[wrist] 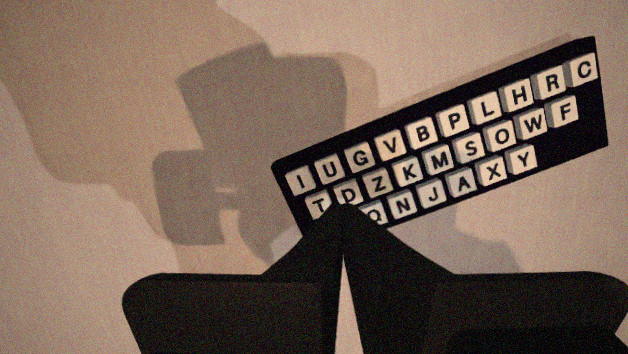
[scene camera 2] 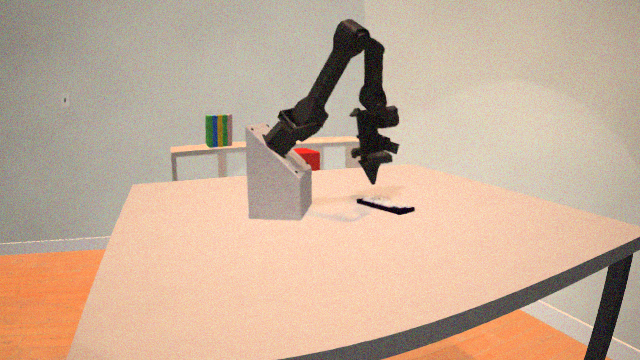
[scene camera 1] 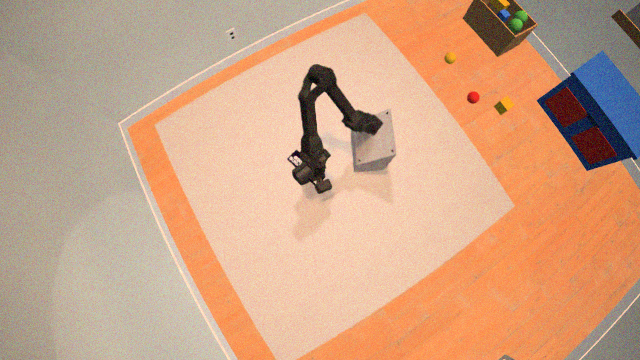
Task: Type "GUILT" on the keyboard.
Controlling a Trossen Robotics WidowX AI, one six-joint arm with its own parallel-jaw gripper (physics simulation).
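Frame: origin at the arm's base, x down, y back, z left, level; centimetres.
Seen in the pictures: gripper, fingertip midpoint: (wrist: 341, 213) (scene camera 2: 373, 184) (scene camera 1: 314, 175); arm's base, origin of the base link: (scene camera 2: 273, 146) (scene camera 1: 374, 125).
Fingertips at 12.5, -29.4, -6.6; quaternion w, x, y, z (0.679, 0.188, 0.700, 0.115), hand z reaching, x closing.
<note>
Offsets run from my fingertips to a thing's top centre, as dx, dy, dz. Level surfaces: height alone.
A black keyboard @[+3.9, +1.2, -5.9] (scene camera 1: 295, 158) (scene camera 2: 385, 206) (wrist: 590, 125) with white letter keys lies flat on the table. In the wrist view it runs slanted, its right end higher. The G key @[+3.9, -0.8, -1.8] (wrist: 360, 158), U key @[+3.9, -0.9, -0.1] (wrist: 327, 170), I key @[+3.9, -1.0, +1.7] (wrist: 299, 181) and L key @[+3.9, -0.4, -8.6] (wrist: 486, 108) show in its top row. The T key @[+3.9, +0.8, +1.3] (wrist: 318, 204) starts the middle row, its lower part covered by a fingertip. My gripper (scene camera 2: 373, 183) (wrist: 341, 213) is shut and empty, above the keyboard and apart from it. In the wrist view its tips overlap the lower edge of the D key @[+3.9, +0.9, -0.4] (wrist: 348, 194). Part of the bottom row is hidden behind the fingers.
The arm's grey base block (scene camera 1: 375, 142) (scene camera 2: 275, 180) stands on the table @[dx +5.5] (scene camera 1: 400, 240) (scene camera 2: 225, 280) beside the keyboard. A shelf (scene camera 2: 187, 149) with coloured books (scene camera 2: 218, 130) stands behind. Balls, a yellow cube (scene camera 1: 504, 105) and a box (scene camera 1: 492, 30) are off the table on the floor.
</note>
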